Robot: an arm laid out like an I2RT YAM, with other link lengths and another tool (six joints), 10 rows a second.
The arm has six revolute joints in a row. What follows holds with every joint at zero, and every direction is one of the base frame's. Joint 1 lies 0.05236 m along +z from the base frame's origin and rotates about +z. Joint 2 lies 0.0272 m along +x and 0.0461 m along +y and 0.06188 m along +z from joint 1 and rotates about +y. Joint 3 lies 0.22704 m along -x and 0.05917 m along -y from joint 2 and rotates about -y. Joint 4 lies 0.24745 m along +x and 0.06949 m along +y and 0.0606 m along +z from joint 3 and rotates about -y. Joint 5 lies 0.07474 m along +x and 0.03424 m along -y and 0.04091 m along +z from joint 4 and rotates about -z. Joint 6 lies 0.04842 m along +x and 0.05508 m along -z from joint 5 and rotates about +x. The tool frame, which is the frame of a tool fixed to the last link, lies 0.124 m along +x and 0.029 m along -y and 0.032 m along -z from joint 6; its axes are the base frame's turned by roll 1.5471, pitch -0.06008 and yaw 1.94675 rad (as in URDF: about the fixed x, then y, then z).
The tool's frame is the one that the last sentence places.
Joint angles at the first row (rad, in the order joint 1, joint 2, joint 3, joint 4, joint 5, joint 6):
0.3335, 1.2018, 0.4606, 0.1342, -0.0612, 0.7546
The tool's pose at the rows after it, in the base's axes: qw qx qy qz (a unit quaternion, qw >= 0); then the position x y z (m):
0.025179 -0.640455 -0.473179 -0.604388 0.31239 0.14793 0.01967
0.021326 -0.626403 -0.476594 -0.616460 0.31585 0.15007 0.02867
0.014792 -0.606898 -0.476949 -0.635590 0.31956 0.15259 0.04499
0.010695 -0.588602 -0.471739 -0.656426 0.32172 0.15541 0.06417
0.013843 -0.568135 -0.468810 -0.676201 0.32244 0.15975 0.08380
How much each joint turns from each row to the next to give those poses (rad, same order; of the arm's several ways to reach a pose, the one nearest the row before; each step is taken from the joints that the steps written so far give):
0.0017, 0.0010, -0.0074, 0.0405, -0.0194, 0.0021
0.0023, -0.0219, -0.0007, 0.0130, -0.0038, -0.0131
0.0037, -0.0488, -0.0015, 0.0065, -0.0015, -0.0103
0.0039, -0.0599, 0.0007, -0.0038, -0.0027, 0.0022
0.0005, -0.0556, 0.0068, -0.0089, -0.0211, 0.0009

